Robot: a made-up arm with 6 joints.
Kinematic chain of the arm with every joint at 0, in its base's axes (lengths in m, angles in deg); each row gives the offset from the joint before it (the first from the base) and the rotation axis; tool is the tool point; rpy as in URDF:
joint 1: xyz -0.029 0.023 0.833 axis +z
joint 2: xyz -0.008 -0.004 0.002 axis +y
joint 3: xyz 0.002 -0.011 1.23 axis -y
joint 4: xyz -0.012 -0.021 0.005 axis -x
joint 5: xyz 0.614 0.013 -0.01 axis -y
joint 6: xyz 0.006 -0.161 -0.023 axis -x
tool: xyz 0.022 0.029 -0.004 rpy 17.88 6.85 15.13
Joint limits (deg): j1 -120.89..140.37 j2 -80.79..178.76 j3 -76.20..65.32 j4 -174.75..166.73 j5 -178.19..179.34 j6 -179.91..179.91
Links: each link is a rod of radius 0.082 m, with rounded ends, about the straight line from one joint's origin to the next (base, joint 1, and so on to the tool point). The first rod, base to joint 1, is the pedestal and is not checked.
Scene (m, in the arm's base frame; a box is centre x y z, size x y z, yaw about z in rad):
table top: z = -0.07
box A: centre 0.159 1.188 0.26 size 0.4 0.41 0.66 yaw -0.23
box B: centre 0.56 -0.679 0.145 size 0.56 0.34 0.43 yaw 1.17
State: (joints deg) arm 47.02 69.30 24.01 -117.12 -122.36 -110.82
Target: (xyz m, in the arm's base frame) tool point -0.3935 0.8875 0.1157
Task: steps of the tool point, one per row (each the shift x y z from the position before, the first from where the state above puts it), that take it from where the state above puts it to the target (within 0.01 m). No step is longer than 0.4 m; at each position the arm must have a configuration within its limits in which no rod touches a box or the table.
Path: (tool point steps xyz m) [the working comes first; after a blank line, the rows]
Joints at the target: 108.54 98.42 -7.61 -118.66 -121.93 -112.86
Straight joint move there: touches box A.

1: -0.2626 0.1206 0.2401
2: -0.2831 0.0258 0.2239
3: -0.2687 -0.0681 0.2009
4: -0.2216 -0.1488 0.1729
5: -0.0831 0.1279 -0.3054
6: -0.0826 0.0394 -0.3223
7: -0.0688 -0.0466 -0.3175
8: -0.0433 -0.1244 -0.2926
9: -0.0087 -0.1877 -0.2502

